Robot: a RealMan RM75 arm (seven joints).
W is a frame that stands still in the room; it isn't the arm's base.
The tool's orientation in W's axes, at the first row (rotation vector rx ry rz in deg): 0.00, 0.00, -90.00
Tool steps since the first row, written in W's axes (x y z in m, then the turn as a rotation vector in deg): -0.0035, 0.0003, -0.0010, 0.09, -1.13, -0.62; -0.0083, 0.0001, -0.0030, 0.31, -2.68, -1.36; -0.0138, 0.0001, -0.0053, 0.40, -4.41, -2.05; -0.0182, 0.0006, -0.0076, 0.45, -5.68, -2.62; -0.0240, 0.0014, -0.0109, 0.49, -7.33, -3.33; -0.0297, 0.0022, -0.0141, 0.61, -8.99, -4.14; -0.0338, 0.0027, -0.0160, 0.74, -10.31, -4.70; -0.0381, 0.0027, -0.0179, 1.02, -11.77, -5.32; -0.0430, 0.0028, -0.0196, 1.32, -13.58, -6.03; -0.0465, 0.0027, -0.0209, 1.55, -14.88, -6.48; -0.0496, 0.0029, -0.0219, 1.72, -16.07, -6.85; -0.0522, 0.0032, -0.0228, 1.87, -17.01, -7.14; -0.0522, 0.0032, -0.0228, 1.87, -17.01, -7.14
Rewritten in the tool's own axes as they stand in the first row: -0.0003, -0.0035, -0.0010, 1.13, 0.09, -0.62; -0.0001, -0.0083, -0.0030, 2.68, 0.31, -1.36; -0.0001, -0.0138, -0.0053, 4.41, 0.40, -2.05; -0.0006, -0.0182, -0.0076, 5.68, 0.45, -2.62; -0.0014, -0.0240, -0.0109, 7.33, 0.49, -3.33; -0.0022, -0.0297, -0.0141, 8.99, 0.61, -4.14; -0.0027, -0.0338, -0.0160, 10.31, 0.74, -4.70; -0.0027, -0.0381, -0.0179, 11.77, 1.02, -5.32; -0.0028, -0.0430, -0.0196, 13.58, 1.32, -6.03; -0.0027, -0.0465, -0.0209, 14.88, 1.55, -6.48; -0.0029, -0.0496, -0.0219, 16.07, 1.72, -6.85; -0.0032, -0.0522, -0.0228, 17.01, 1.87, -7.14; -0.0032, -0.0522, -0.0228, 17.01, 1.87, -7.14
